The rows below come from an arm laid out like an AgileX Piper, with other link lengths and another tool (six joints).
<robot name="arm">
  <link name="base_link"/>
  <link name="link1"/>
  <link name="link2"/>
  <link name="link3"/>
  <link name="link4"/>
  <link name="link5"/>
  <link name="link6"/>
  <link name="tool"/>
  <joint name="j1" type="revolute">
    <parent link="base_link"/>
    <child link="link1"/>
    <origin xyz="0 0 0.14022"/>
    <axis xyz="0 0 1"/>
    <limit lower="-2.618" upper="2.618"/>
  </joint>
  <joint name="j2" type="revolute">
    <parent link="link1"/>
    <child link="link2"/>
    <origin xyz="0 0 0"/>
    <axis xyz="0 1 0"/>
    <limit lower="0" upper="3.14"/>
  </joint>
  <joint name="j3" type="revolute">
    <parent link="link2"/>
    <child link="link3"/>
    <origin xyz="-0.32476 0 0.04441"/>
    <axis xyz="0 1 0"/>
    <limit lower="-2.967" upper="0"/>
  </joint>
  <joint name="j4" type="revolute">
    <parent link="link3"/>
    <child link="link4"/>
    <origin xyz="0.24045 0 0.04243"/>
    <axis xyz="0.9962 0 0.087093"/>
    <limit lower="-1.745" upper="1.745"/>
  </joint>
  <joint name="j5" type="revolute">
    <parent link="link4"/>
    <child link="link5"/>
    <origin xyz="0 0 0"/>
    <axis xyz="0 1 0"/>
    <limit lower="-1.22" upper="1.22"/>
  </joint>
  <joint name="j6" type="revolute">
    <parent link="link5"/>
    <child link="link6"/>
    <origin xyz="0.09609 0 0.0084"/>
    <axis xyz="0.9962 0 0.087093"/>
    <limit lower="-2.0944" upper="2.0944"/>
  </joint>
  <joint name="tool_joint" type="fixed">
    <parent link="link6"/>
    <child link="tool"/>
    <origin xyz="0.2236 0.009 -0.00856" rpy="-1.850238 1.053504 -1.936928"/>
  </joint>
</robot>
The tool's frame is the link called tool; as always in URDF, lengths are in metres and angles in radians.
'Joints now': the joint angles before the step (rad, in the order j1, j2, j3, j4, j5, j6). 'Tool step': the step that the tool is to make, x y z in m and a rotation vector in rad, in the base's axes. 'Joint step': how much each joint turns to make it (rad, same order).
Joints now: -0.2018, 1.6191, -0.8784, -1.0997, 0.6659, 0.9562
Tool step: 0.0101, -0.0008, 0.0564, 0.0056, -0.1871, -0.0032
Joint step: -0.0355, -0.1499, 0.0021, 0.0131, -0.0618, 0.0098
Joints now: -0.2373, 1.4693, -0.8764, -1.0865, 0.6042, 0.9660
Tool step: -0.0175, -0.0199, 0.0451, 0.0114, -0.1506, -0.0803
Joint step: -0.0927, -0.1222, 0.0018, 0.0396, -0.0398, 0.0036
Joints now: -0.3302, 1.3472, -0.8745, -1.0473, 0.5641, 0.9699
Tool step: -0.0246, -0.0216, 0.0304, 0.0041, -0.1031, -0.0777
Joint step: -0.1086, -0.0866, 0.0036, 0.0514, -0.0427, -0.0254
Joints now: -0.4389, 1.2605, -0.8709, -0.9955, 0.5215, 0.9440
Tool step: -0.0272, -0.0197, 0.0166, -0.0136, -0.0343, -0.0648
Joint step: -0.0911, -0.0503, 0.0007, 0.0417, -0.0145, -0.0518
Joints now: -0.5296, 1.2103, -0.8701, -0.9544, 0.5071, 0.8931
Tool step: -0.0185, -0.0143, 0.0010, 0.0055, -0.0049, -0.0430
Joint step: -0.0790, -0.0114, 0.0014, 0.0520, -0.0241, -0.0611
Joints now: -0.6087, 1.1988, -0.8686, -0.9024, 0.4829, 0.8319
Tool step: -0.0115, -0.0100, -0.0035, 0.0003, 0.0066, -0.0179
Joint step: -0.0602, 0.0000, 0.0106, 0.0284, -0.0344, -0.0474
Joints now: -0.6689, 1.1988, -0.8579, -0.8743, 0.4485, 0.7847
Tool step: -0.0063, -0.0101, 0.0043, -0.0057, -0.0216, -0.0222
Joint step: -0.0490, 0.0000, -0.0009, 0.0099, -0.0341, -0.0082
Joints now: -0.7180, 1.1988, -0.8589, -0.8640, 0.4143, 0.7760
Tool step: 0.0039, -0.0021, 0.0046, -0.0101, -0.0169, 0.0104
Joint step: -0.0137, -0.0001, -0.0001, 0.0003, -0.0309, -0.0031
